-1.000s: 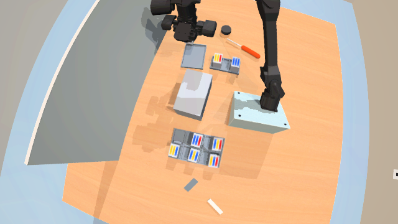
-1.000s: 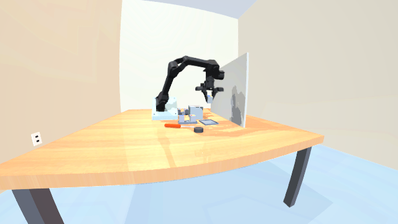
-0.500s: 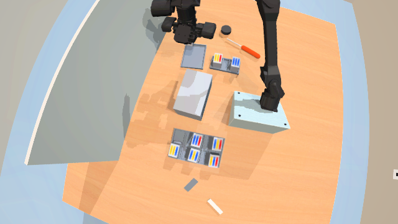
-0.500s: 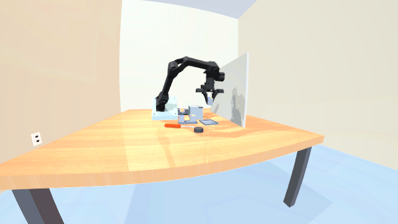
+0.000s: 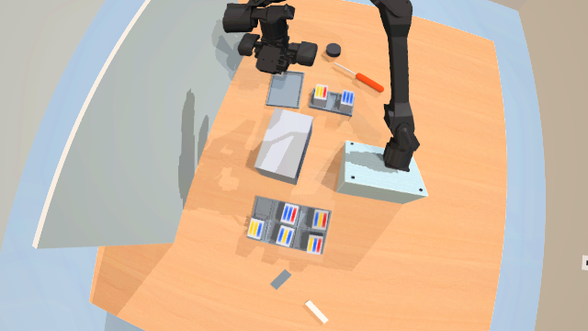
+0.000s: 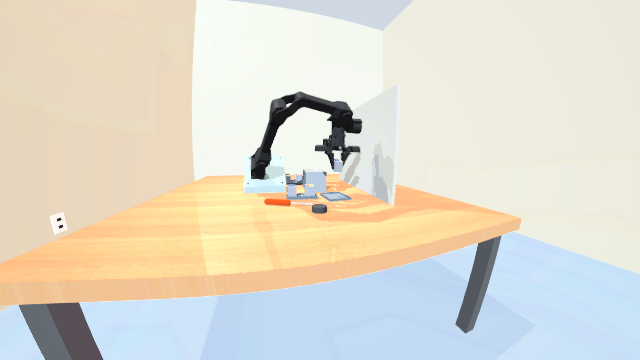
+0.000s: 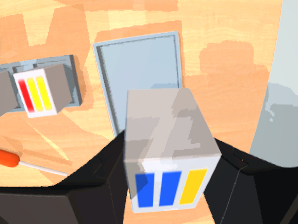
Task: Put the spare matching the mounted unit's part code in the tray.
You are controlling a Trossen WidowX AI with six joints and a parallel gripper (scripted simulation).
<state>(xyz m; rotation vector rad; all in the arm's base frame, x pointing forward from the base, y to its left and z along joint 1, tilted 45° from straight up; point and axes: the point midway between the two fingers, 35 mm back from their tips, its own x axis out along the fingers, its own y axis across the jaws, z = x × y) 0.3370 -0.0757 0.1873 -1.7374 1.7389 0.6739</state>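
Now: the grey tray 120 mm below my gripper tip and 10 mm behind it. Also, from my gripper tip: grey panel 190 mm ahead, 180 mm to the left, 100 mm above; then grey box 200 mm to the left, 70 mm below, 50 mm behind; then black puck 180 mm to the right, 120 mm behind, 110 mm below.
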